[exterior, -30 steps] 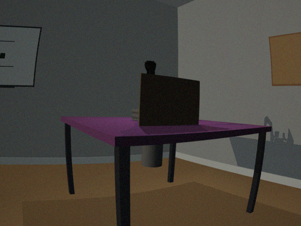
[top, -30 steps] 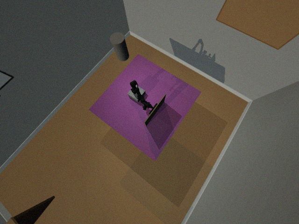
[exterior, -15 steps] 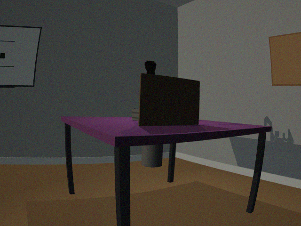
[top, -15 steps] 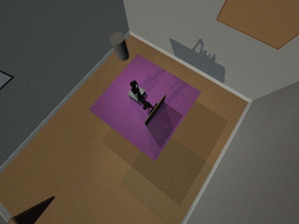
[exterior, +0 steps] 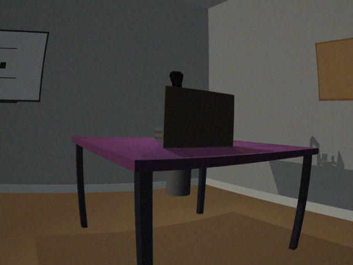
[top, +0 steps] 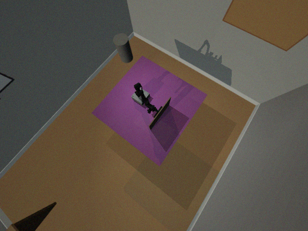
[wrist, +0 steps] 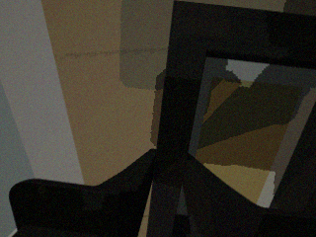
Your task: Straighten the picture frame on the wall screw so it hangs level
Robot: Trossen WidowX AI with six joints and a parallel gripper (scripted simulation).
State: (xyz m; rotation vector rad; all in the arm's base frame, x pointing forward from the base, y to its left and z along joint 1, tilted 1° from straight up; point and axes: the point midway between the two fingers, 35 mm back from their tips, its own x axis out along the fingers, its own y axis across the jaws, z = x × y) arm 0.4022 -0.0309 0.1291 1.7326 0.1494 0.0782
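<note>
Now: the picture frame 1 cm to the left of my gripper tip and 5 cm below it. Also, from my gripper tip: brown wall panel 2 cm ahead, 1 cm to the left, 7 cm below.
</note>
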